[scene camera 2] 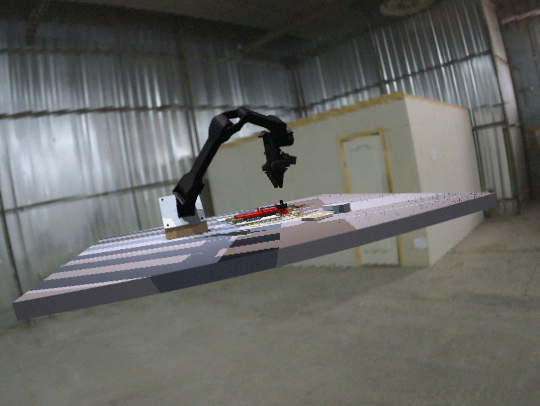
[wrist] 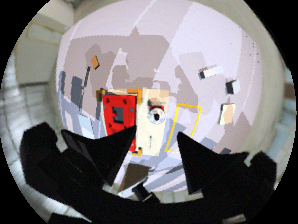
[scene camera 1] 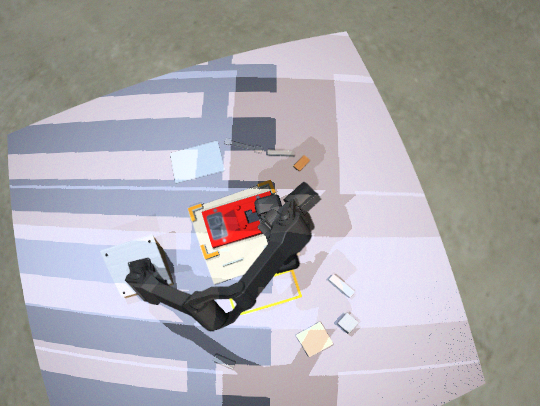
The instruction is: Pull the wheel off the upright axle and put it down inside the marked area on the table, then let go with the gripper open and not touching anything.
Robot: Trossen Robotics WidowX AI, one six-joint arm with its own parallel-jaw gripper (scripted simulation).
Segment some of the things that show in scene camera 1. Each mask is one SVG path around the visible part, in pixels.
The gripper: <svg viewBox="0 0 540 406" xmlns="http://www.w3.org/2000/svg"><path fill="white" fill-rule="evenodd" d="M298 254L290 255L276 274L298 269L300 266ZM307 212L304 216L310 224L310 230L313 231L315 225L309 212ZM279 195L273 194L255 200L254 205L260 223L264 221L267 212L271 208L282 206Z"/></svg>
A red plate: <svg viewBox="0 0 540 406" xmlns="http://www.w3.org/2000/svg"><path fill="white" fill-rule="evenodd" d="M271 192L268 191L203 211L202 216L212 248L229 245L263 234L257 228L260 221L254 202L258 198L271 195Z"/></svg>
A tan tile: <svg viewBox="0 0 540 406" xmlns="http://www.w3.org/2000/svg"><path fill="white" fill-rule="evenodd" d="M321 322L296 334L296 338L298 338L309 357L333 345L330 336L328 336Z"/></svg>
A pale blue sheet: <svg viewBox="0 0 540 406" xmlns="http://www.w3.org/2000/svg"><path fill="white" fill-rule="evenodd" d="M218 141L170 153L175 183L224 171L225 167Z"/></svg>
